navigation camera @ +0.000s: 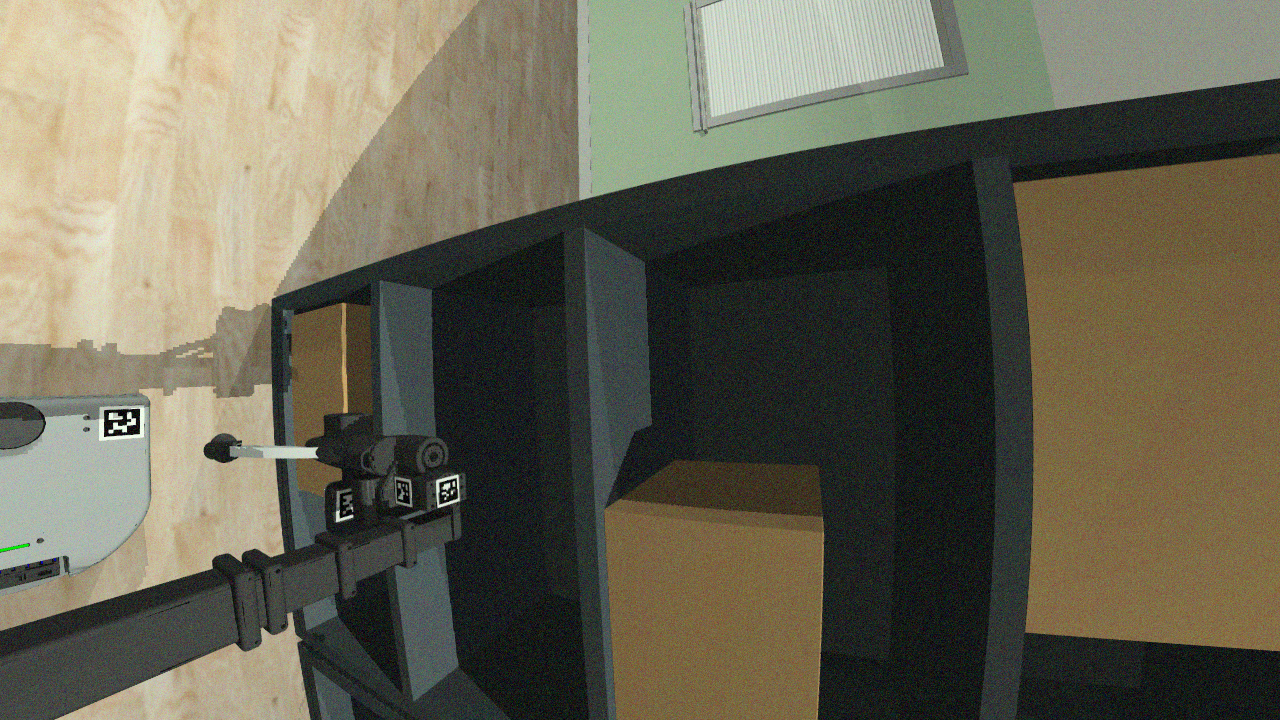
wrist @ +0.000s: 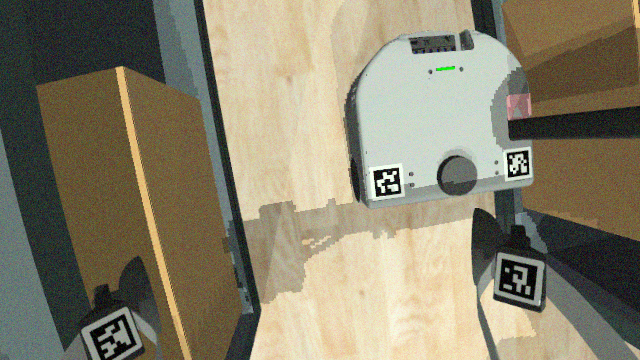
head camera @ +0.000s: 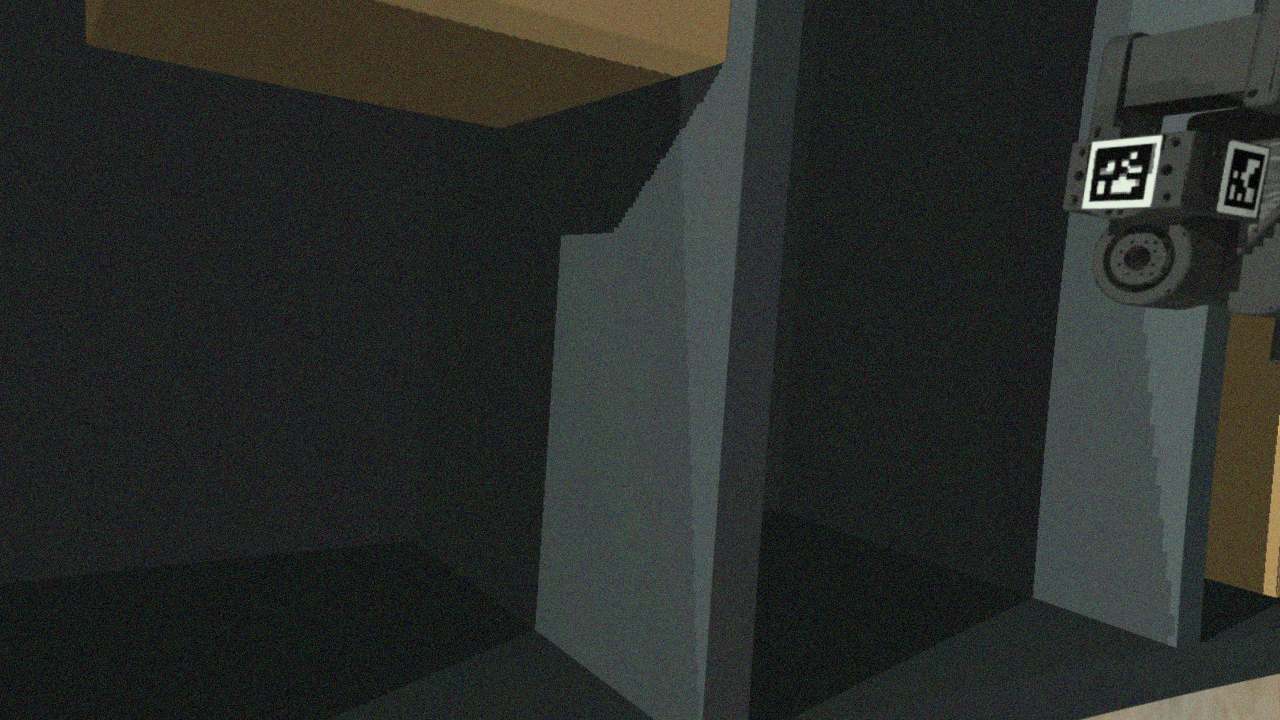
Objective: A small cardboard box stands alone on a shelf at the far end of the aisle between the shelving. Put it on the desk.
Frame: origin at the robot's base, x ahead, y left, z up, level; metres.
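Seen in the pictures: gripper, fingertip midpoint: [navigation camera: 287, 439] [wrist: 313, 261]; robot's base, link origin: [navigation camera: 11, 423] [wrist: 422, 167].
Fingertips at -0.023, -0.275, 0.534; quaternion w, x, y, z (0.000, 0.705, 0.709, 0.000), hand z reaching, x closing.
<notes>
Pixels of each thing's top centre, then the offset from my fingertips to it, as dx, dy, dz. "pt": a spot on its surface instead. Level surfaces: height alone.
- brown box, top centre: [wrist: 55, 270] [navigation camera: 402, 399] +0.047, -0.324, -0.188
- Dark shelving, surface spot: [head camera: 738, 358] pt +0.066, -0.158, +0.449
- wooden floor, surface height: dz -0.534
My gripper [navigation camera: 223, 447] [wrist: 313, 261] is open, its fingers wide apart over the floor at the shelving's edge, with no object between them. In the wrist view the left finger overlaps a brown box [wrist: 170, 200] in a shelf bay; that box also shows behind the wrist in the navigation view [navigation camera: 317, 385]. In the head view part of my wrist [head camera: 1141, 259] shows at the right and the fingers are out of frame. I cannot tell whether any box in view is the small cardboard box of the task. The desk does not show.
Dark shelving [head camera: 738, 358] [navigation camera: 581, 358] with upright dividers runs beside my extended arm [navigation camera: 134, 608]. Other boxes [navigation camera: 716, 608] [navigation camera: 1154, 402] [head camera: 572, 53] stand in it. My base [wrist: 425, 115] is on the wooden floor [wrist: 285, 125], with shelving and boxes on both sides. A green wall [navigation camera: 635, 107] lies beyond.
</notes>
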